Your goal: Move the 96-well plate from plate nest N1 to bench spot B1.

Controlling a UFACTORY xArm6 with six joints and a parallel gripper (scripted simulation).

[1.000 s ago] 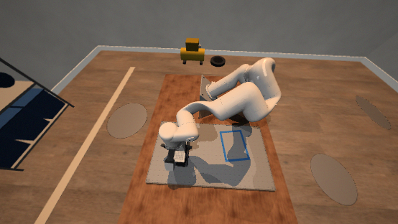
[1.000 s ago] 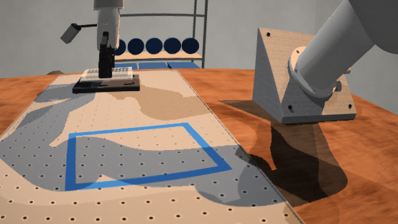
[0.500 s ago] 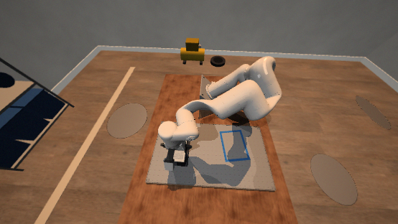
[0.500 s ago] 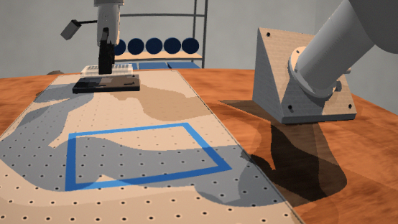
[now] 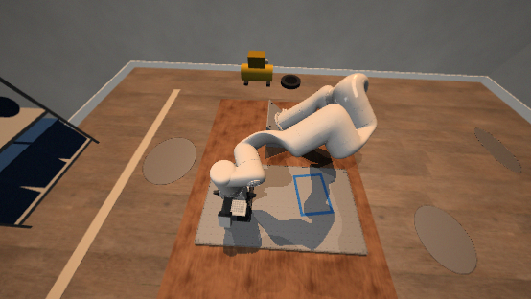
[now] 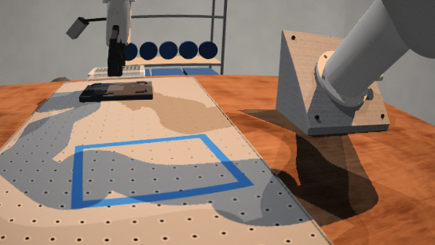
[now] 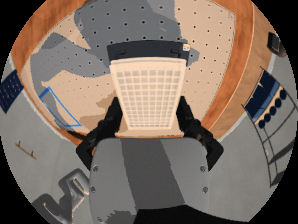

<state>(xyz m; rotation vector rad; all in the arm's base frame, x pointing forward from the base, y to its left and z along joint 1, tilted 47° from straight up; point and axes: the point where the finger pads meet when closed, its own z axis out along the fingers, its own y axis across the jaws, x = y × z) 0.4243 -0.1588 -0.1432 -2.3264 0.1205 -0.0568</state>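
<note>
The dark plate nest N1 lies 5 cm below my hand. Also, from my hand: 96-well plate: 1 cm below.
</note>
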